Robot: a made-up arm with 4 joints.
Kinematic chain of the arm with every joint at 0, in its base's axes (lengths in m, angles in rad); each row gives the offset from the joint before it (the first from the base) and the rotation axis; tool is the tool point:
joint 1: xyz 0 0 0.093 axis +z
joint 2: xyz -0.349 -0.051 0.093 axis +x
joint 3: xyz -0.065 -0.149 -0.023 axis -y
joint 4: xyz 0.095 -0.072 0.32 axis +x
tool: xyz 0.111 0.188 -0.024
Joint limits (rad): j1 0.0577..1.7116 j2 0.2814..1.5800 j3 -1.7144..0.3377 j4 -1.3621..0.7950
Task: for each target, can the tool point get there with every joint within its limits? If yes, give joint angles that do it. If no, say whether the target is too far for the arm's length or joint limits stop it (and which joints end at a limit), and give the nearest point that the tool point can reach.
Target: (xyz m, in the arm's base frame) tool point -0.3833 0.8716 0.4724
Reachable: no: joint limits stop it (at a limit: joint 1, joint 2, joint 3) | nearest point -0.1784 0.2064 0.1528 | short by 0.766 m
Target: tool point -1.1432 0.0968 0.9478
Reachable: no: too far | nearest point -0.3497 -0.2682 0.6059 | short by 0.938 m
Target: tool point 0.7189 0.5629 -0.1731
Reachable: no: joint limits stop it (at a limit: joint 1, joint 2, joint 4) | nearest point 0.3505 -0.0019 0.1111 | short by 0.732 m
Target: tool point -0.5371 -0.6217 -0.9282
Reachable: no: too far | nearest point -0.2191 -0.2536 -0.1272 | short by 0.937 m
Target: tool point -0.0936 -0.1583 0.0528
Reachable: yes | joints 0.5197 1.1942 -0.5836 -0.9938
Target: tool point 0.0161 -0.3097 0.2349
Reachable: yes | joints 0.7860 0.8360 -0.0014 -0.6354
